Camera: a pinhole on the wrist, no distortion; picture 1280 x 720 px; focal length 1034.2 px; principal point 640.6 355.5 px. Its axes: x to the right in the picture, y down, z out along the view. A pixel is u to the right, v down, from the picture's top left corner.
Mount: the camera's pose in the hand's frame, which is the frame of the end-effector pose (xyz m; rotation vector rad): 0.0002 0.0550 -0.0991 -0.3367 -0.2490 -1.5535
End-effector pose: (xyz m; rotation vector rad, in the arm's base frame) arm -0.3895 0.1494 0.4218 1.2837 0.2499 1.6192
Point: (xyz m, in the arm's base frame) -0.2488 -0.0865 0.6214
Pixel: 741.8 158.7
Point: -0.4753 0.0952 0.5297
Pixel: 209.9 437.9
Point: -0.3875 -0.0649 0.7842
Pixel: 279.4 428.6
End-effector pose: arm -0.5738 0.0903 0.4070 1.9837 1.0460 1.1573
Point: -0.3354 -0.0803 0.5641
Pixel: 256.7 275.1
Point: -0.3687 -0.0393 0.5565
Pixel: 287.2 349.5
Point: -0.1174 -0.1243 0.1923
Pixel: 992.7 59.5
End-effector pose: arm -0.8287 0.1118 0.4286 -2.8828 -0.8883 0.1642
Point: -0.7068 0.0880 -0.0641
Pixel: 840.4 514.6
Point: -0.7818 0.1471 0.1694
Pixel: 1111.3 538.1
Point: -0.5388 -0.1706 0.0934
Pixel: 161.9 517.1
